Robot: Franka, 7 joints.
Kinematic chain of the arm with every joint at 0, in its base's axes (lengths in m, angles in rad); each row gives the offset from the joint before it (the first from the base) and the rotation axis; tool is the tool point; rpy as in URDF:
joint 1: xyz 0 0 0.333 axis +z
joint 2: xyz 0 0 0 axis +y
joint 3: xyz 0 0 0.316 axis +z
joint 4: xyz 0.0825 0 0 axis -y
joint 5: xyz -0.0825 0 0.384 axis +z
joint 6: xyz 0 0 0 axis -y
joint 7: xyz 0.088 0 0 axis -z
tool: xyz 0 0 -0.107 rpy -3.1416 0 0
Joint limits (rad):
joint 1: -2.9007..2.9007
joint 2: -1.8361..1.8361
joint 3: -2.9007..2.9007
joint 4: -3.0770..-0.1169
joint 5: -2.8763..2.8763
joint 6: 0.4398..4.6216
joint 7: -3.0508..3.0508
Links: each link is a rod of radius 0.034 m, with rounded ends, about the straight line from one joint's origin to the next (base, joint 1, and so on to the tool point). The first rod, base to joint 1, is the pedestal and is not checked.
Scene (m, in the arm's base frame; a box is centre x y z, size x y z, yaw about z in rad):
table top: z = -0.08
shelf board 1: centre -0.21 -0.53 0 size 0.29 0.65 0.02 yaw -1.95
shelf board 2: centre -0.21 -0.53 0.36 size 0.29 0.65 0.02 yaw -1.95
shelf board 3: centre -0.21 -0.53 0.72 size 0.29 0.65 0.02 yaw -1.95
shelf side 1: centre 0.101 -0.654 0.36 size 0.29 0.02 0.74 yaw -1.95
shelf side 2: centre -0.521 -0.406 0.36 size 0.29 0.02 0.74 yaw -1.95
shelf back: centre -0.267 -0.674 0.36 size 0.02 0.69 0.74 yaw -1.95
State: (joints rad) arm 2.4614 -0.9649 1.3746 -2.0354 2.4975 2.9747 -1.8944
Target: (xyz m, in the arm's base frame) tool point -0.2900 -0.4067 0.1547
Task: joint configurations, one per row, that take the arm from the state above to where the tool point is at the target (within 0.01 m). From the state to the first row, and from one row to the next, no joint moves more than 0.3 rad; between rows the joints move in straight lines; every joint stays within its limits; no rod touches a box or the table.
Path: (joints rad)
1: 2.6319 -1.2371 1.2839 -2.3041 2.6627 2.9055 -1.8786
2: 2.8024 -1.5094 1.1932 -2.5729 2.8279 2.8364 -1.8629
3: 2.5628 -1.4766 1.3816 -2.5992 2.8521 2.9309 -1.6756
4: 2.3233 -1.4438 1.5700 -2.6255 2.8763 3.0254 -1.4883
5: 2.2973 -1.3376 1.8022 -2.3995 2.7157 2.9335 -1.6913
6: 2.2713 -1.2314 2.0343 -2.1736 2.5550 2.8416 -1.8944

